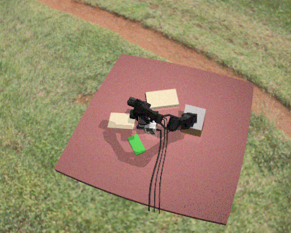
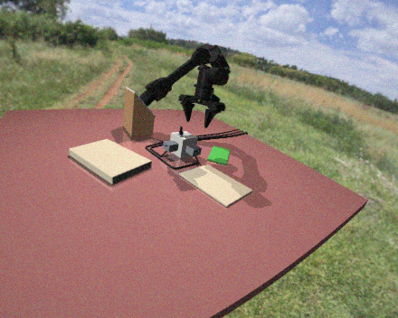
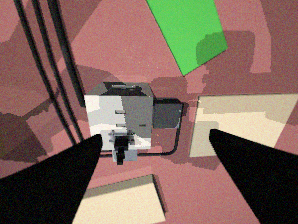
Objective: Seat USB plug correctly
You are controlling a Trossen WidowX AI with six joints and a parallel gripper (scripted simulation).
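The usb plug lies 40 mm to the right of my gripper tip, 40 mm below it and 30 mm behind it. Also, from my gripper tip: thin tan sheet (200 mm ahead, 130 mm below, 60 mm to the right); then green block (120 mm to the left, 120 mm below, 40 mm ahead); then thick tan slab (310 mm to the right, 120 mm below, 60 mm behind).
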